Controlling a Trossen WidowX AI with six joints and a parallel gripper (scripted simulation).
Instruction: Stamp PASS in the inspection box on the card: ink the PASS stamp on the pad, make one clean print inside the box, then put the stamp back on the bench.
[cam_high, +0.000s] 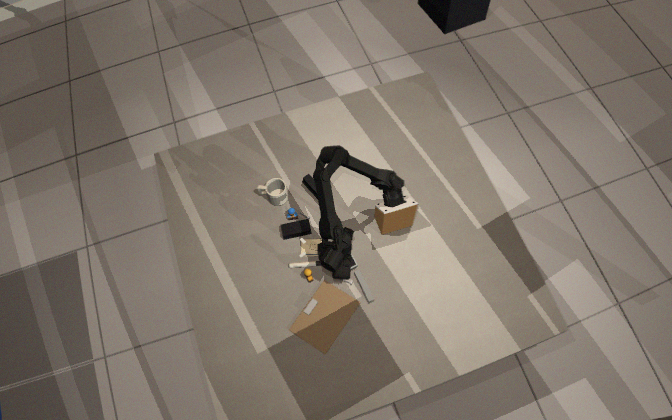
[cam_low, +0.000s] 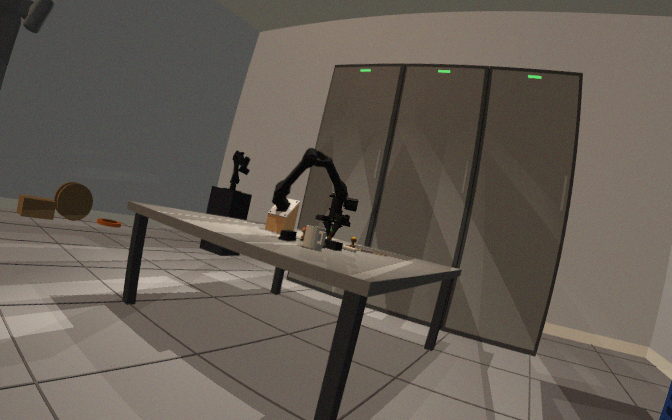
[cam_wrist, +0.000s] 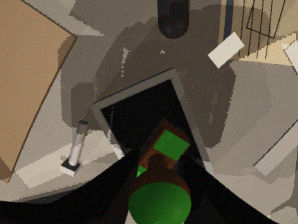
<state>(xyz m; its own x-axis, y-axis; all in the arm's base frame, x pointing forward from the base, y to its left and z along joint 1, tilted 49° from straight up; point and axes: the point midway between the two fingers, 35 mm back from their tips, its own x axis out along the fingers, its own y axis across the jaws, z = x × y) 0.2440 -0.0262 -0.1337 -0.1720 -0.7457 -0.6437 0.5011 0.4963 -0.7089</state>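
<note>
My gripper tip is right at the green-knobbed stamp. Round my gripper tip: beige card: 6 cm ahead, 11 cm to the right, 4 cm below; then white marker: 10 cm ahead, 5 cm to the right, 3 cm below; then ink pad: 3 cm below.
</note>
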